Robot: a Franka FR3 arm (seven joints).
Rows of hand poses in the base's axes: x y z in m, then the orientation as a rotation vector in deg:
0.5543 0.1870 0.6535 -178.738 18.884 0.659
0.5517 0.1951 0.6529 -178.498 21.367 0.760
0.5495 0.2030 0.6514 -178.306 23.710 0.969
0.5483 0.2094 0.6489 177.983 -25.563 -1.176
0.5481 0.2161 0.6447 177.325 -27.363 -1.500
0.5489 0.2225 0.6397 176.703 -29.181 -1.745
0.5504 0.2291 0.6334 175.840 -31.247 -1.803
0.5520 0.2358 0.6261 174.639 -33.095 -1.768
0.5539 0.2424 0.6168 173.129 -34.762 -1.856
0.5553 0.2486 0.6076 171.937 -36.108 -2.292
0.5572 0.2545 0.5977 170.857 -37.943 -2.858
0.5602 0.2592 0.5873 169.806 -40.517 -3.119
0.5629 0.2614 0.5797 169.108 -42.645 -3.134
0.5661 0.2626 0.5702 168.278 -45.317 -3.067
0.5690 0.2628 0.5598 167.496 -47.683 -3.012
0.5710 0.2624 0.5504 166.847 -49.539 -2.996
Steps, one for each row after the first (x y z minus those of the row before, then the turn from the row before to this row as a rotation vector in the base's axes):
-0.0026 0.0081 -0.0006 -0.038 0.072 -1.590
-0.0022 0.0079 -0.0015 -0.094 0.148 -1.496
-0.0012 0.0064 -0.0025 -0.295 0.174 -1.196
-0.0002 0.0067 -0.0042 -0.358 0.260 -1.195
0.0008 0.0064 -0.0050 -0.308 0.202 -1.208
0.0015 0.0066 -0.0063 -0.503 0.113 -1.393
0.0016 0.0067 -0.0073 -0.854 0.118 -1.299
0.0019 0.0066 -0.0093 -1.146 0.258 -1.234
0.0014 0.0062 -0.0092 -0.834 0.433 -1.012
0.0019 0.0059 -0.0099 -0.596 0.458 -1.324
0.0030 0.0047 -0.0104 -0.439 0.198 -1.795
0.0027 0.0022 -0.0076 -0.205 -0.010 -1.460
0.0032 0.0012 -0.0095 -0.191 -0.087 -1.828
0.0029 0.0002 -0.0104 -0.177 -0.072 -1.629
0.0020 -0.0004 -0.0094 -0.143 -0.037 -1.286

